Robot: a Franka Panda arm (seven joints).
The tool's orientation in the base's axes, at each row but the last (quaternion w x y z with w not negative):
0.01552, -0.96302, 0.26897, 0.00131
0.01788, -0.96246, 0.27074, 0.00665
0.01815, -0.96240, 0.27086, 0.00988
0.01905, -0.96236, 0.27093, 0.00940
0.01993, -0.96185, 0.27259, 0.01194
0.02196, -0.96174, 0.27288, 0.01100
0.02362, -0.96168, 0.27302, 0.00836
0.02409, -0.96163, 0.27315, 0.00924
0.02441, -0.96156, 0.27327, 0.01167
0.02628, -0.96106, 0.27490, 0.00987
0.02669, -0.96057, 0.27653, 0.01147
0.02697, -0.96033, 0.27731, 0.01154
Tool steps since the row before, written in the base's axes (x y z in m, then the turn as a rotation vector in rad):
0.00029, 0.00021, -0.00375, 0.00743, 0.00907, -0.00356
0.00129, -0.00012, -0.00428, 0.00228, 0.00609, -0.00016
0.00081, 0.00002, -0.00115, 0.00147, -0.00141, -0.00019
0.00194, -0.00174, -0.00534, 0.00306, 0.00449, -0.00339
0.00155, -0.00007, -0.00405, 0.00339, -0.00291, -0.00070
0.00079, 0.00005, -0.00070, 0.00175, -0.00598, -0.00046
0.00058, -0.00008, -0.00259, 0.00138, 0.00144, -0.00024
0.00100, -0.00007, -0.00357, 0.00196, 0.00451, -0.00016
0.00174, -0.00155, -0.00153, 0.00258, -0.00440, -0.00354
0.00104, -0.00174, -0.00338, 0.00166, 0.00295, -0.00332
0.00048, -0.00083, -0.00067, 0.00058, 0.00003, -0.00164
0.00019, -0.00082, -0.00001, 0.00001, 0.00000, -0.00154
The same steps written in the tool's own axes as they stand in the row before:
0.00018, -0.00022, 0.00376, 0.00170, -0.01150, 0.00388
0.00126, -0.00044, 0.00427, -0.00122, -0.00638, 0.00038
0.00071, -0.00041, 0.00114, 0.00199, 0.00044, 0.00012
0.00271, 0.00064, 0.00525, 0.00037, -0.00532, 0.00355
0.00149, -0.00063, 0.00402, 0.00443, 0.00072, 0.00053
0.00067, -0.00043, 0.00069, 0.00464, 0.00418, 0.00015
0.00061, -0.00013, 0.00258, 0.00043, -0.00194, 0.00031
0.00100, -0.00032, 0.00356, -0.00070, -0.00486, 0.00038
0.00235, 0.00046, 0.00143, 0.00463, 0.00252, 0.00328
0.00191, 0.00108, 0.00327, -0.00004, -0.00323, 0.00347
0.00087, 0.00048, 0.00062, 0.00054, -0.00026, 0.00163
0.00060, 0.00059, -0.00004, 0.00007, 0.00006, 0.00154

